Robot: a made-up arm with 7 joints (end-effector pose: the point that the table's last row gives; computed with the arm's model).
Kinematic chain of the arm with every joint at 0, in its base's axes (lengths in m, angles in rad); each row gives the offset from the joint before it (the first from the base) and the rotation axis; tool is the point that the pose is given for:
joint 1: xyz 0 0 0.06 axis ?
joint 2: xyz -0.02 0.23 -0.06 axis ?
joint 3: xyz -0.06 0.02 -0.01 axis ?
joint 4: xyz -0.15 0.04 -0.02 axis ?
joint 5: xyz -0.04 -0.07 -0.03 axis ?
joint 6: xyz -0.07 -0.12 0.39 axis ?
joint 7: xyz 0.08 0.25 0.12 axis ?
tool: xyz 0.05 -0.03 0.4
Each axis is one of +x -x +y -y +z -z.
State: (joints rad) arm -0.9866 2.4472 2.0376 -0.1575 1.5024 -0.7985 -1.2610
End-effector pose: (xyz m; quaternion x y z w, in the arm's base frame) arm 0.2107 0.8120 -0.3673 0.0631 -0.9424 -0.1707 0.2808
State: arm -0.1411 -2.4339 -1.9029 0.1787 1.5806 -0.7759 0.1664
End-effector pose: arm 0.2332 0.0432 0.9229 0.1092 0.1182 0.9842 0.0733
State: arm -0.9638 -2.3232 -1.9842 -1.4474 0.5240 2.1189 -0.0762
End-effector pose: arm -0.2306 0.8344 -0.3037 -0.7443 0.0356 0.3607 0.5609
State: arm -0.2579 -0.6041 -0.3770 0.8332 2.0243 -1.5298 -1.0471
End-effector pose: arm -0.2071 0.7976 -0.5537 -0.7487 0.3980 -0.1165 0.5171
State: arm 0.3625 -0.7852 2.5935 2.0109 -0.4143 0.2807 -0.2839
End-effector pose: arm -0.7307 -0.3134 0.6375 -0.3456 -0.2654 0.8920 0.1203
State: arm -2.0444 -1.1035 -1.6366 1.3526 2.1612 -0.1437 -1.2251
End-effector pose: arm -0.4017 0.4542 0.2042 0.0585 -0.3029 -0.2693 0.9123
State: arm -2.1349 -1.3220 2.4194 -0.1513 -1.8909 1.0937 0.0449
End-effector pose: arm -0.5014 0.1827 -0.7304 -0.0675 -0.9736 -0.0227 0.2167
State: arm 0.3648 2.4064 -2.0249 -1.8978 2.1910 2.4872 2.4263
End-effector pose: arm 0.3368 0.3779 0.1976 0.8997 0.2156 0.1273 0.3575
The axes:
joint 1: +y
joint 2: -z
joint 3: -x
joint 4: -y
joint 5: -x
joint 6: -z
joint 7: -y

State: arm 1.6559 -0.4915 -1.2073 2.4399 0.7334 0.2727 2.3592
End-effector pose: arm 0.1041 0.5156 0.2648 -0.7802 -0.5775 0.0633 0.2320
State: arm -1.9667 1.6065 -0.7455 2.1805 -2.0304 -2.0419 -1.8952
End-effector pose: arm 0.6131 0.1315 0.2988 0.2201 0.2607 0.9391 0.0420
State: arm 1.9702 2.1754 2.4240 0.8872 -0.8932 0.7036 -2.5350
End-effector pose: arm -0.1176 0.0979 -0.1461 0.2569 -0.1130 0.6886 0.6687
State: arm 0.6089 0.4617 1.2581 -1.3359 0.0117 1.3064 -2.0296
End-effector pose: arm 0.1470 -0.0696 0.3803 0.0101 -0.1841 0.9557 0.2293
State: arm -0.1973 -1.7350 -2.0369 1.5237 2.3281 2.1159 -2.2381
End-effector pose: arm 0.0604 -0.1753 0.5170 0.5319 0.3845 -0.5533 0.5129
